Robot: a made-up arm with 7 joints.
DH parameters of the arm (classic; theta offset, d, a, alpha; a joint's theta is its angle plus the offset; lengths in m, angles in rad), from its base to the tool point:
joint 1: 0 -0.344 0.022 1.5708
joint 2: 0 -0.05 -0.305 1.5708
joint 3: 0 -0.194 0.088 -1.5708
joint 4: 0.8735 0 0.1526 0
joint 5: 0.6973 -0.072 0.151 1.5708
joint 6: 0 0.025 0.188 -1.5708
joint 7: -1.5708 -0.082 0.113 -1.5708
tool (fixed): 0 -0.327 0 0
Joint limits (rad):
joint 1: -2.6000..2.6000
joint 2: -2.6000..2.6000
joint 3: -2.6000..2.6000
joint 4: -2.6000..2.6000
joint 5: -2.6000..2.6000
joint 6: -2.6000..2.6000
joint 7: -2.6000..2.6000
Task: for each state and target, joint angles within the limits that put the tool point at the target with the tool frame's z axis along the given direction. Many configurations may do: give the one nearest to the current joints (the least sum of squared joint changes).
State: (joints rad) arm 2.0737 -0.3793 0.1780 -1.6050 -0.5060 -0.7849 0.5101
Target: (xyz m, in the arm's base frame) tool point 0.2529 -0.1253 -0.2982 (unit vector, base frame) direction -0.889 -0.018 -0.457
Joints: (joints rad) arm 2.6000 -0.4327 0.8816 -2.0010 -0.4056 -1.3672 0.0750
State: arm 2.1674 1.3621 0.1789 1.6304 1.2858 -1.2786 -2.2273
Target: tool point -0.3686 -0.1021 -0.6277 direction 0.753 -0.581 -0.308
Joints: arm 2.0014 1.4667 -0.0860 1.4307 0.9189 -1.0022 -2.0741
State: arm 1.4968 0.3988 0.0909 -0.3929 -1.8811 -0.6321 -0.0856
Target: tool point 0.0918 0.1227 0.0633 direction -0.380 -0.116 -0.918
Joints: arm 1.5394 -0.0952 0.6065 -0.2768 -1.9567 -0.6523 -1.0799
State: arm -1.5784 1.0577 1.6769 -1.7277 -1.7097 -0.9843 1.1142
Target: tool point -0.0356 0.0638 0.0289 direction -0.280 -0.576 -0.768
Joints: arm -0.8405 0.1683 1.8038 -1.5888 -2.5531 -1.7061 1.3219
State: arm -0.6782 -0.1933 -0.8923 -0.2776 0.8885 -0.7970 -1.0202
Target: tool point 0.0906 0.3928 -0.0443 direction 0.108 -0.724 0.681
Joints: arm -1.1648 -0.7390 -0.9376 0.2897 1.5078 -0.9720 -1.7688
